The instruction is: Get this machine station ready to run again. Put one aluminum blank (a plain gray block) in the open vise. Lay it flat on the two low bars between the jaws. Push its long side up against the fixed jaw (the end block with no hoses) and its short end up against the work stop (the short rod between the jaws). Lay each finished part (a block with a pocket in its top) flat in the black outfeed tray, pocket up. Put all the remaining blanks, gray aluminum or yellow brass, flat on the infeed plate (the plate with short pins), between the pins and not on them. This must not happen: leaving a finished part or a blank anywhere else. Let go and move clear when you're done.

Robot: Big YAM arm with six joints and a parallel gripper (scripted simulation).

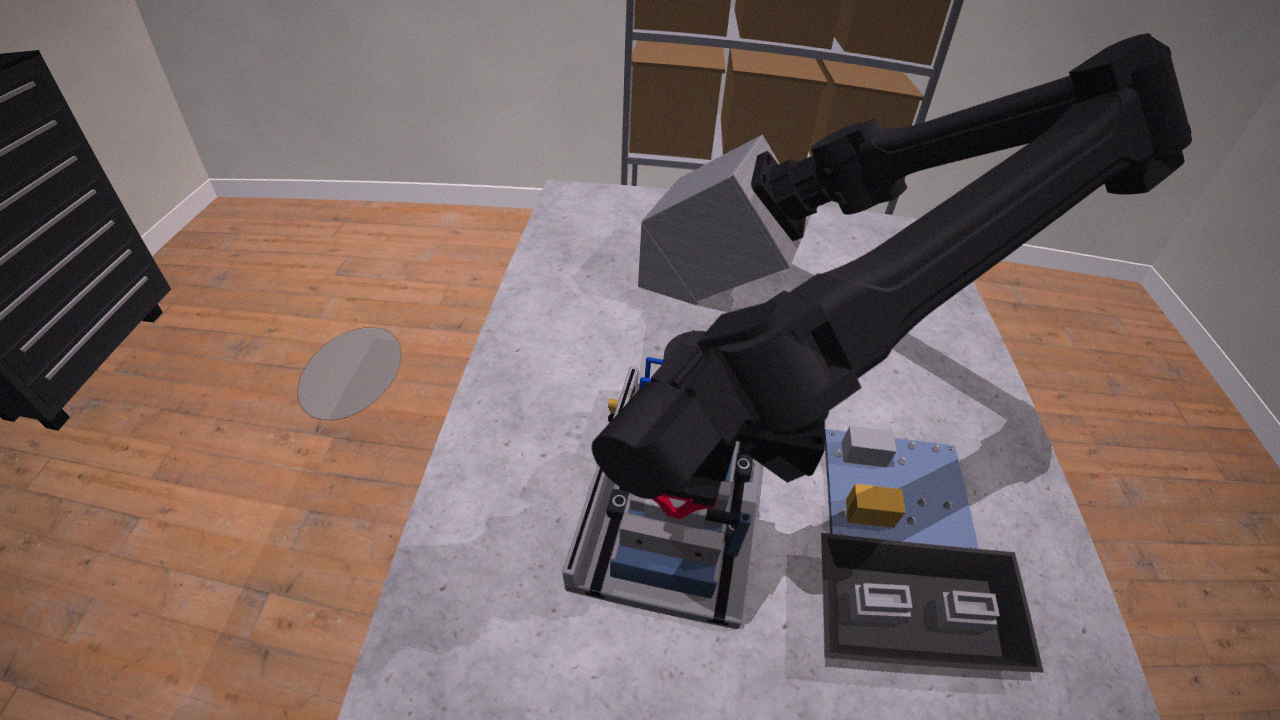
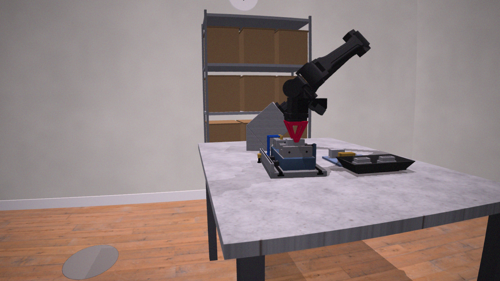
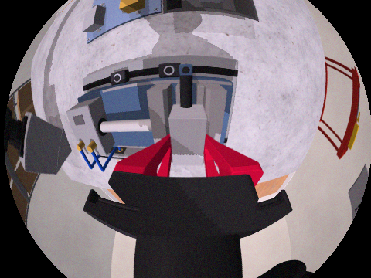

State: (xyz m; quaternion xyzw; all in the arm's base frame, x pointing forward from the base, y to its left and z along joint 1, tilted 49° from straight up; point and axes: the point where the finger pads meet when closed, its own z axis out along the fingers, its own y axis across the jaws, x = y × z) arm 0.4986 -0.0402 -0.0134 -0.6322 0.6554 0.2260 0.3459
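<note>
Now: hand 5 cm to the right of the work stop rod and 3 cm above it. From my hand the other things lie so: yellow brass blank 23 cm to the left, 10 cm behind, 9 cm below; then blue infeed plate 27 cm to the left, 15 cm behind, 11 cm below.
</note>
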